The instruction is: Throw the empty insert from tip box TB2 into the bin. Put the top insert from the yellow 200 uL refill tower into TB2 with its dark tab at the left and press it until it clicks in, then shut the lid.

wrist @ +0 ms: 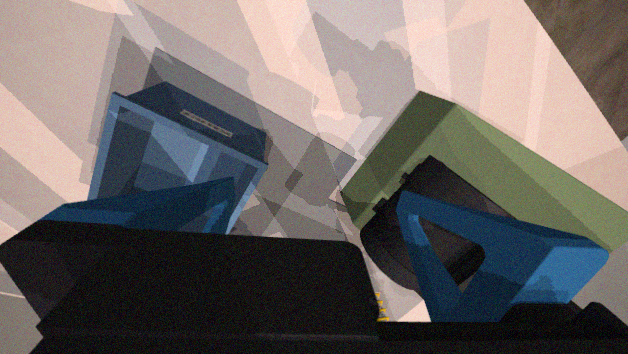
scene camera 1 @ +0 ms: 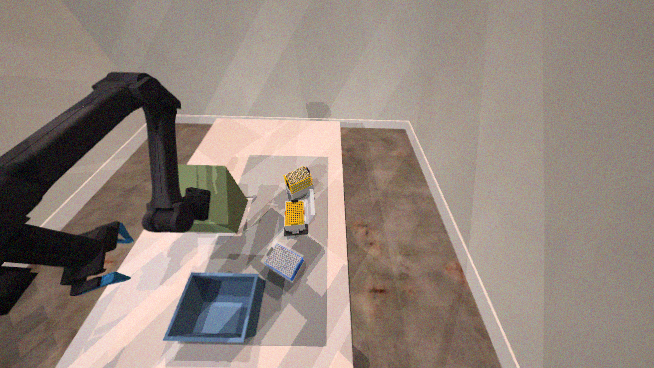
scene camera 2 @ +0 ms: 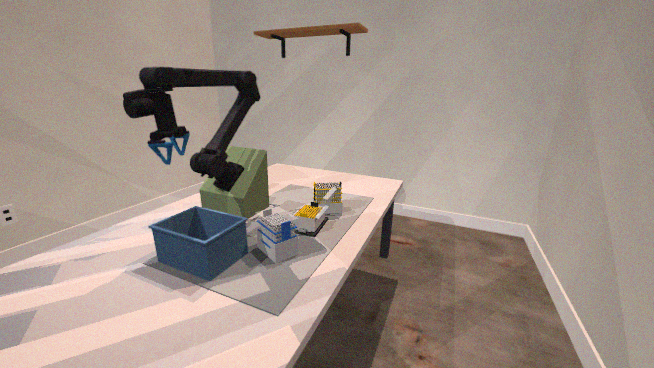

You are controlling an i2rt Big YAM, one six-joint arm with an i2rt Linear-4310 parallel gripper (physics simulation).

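My gripper (scene camera 1: 130, 258) (scene camera 2: 174, 158) (wrist: 319, 194) is open and empty, high in the air to the left of the objects. The tip box TB2 (scene camera 1: 296, 230) (scene camera 2: 313, 223) stands mid-mat; its clear lid (scene camera 1: 312, 206) (scene camera 2: 330, 193) stands open on the right side in scene camera 1. A yellow insert (scene camera 1: 294, 213) (scene camera 2: 308, 211) with a grid of dark holes sits in it. The yellow refill tower (scene camera 1: 298, 182) (scene camera 2: 327, 193) stands behind, turned slightly; a sliver of yellow shows in the wrist view. The blue bin (scene camera 1: 205, 341) (scene camera 2: 180, 254) (wrist: 170, 99) stands at the near left; no insert shows inside.
A white and blue tower (scene camera 1: 283, 261) (scene camera 2: 277, 236) stands between TB2 and the bin, turned at an angle. A green sloped block (scene camera 1: 225, 200) (scene camera 2: 256, 172) (wrist: 480, 145) stands at the arm's base, left of TB2. A brown shelf (scene camera 2: 312, 31) hangs on the wall.
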